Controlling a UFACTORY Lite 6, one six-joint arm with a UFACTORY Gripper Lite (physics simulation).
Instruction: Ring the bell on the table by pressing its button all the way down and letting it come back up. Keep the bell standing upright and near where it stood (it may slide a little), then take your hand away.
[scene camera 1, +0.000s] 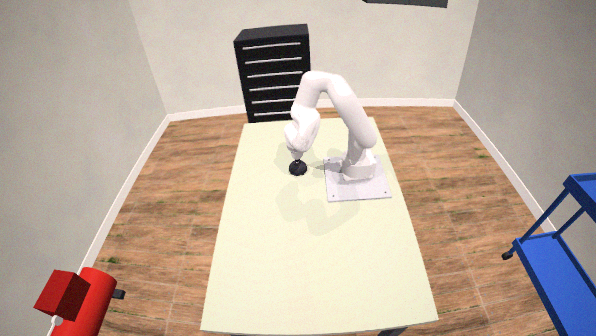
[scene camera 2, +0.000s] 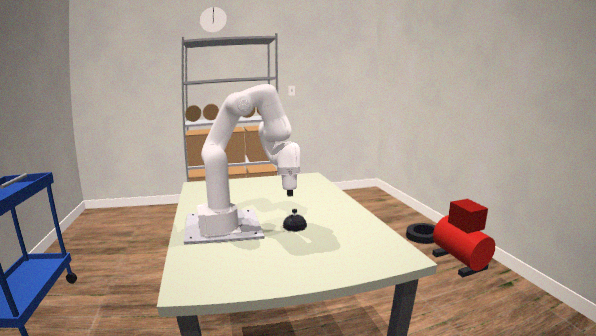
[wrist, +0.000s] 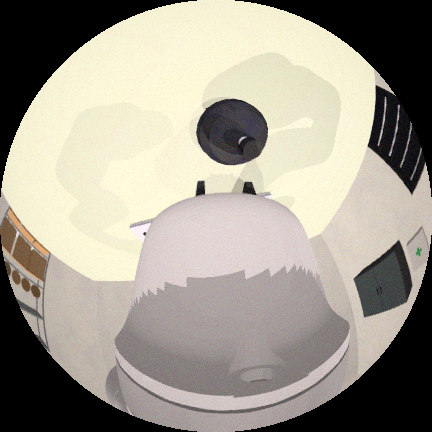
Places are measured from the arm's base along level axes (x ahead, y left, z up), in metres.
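Pixels of known places: hand at its tool point: (scene camera 1: 297, 155) (scene camera 2: 289, 193) (wrist: 224, 204); arm's base at its link origin: (scene camera 1: 355, 169) (scene camera 2: 221, 227).
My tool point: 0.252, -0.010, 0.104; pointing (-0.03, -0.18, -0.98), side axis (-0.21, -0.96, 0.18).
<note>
Ahead of a thing's pixels: the offset from my tool point to its top centre, as dx, dy, dz. Level surfaces: height alone.
The black bell @[+0.003, -0.038, -0.049] (scene camera 1: 298, 169) (scene camera 2: 295, 223) (wrist: 220, 125) stands upright on the pale table @[dz -0.115] (scene camera 1: 320, 280) (scene camera 2: 280, 280) (wrist: 165, 55), beside the arm's base. Its small button @[+0.003, -0.038, -0.049] (scene camera 2: 294, 211) (wrist: 249, 146) is up on its stem. My gripper (scene camera 2: 290, 193) (wrist: 224, 187) points down, a short way above the button with a visible gap, slightly toward the base side in the scene camera 2 view. Its black fingers are drawn in and shut on nothing, with a space still showing between them in the wrist view. In the scene camera 1 view the fingertips are hard to tell from the button.
The arm's base plate (scene camera 1: 350, 194) (scene camera 2: 250, 233) is fixed near one table edge. Away from the table are a black drawer cabinet (scene camera 1: 272, 32), a blue cart (scene camera 1: 555, 270) (scene camera 2: 35, 262), a red compressor (scene camera 1: 90, 300) (scene camera 2: 462, 245) and a shelf rack (scene camera 2: 230, 42).
</note>
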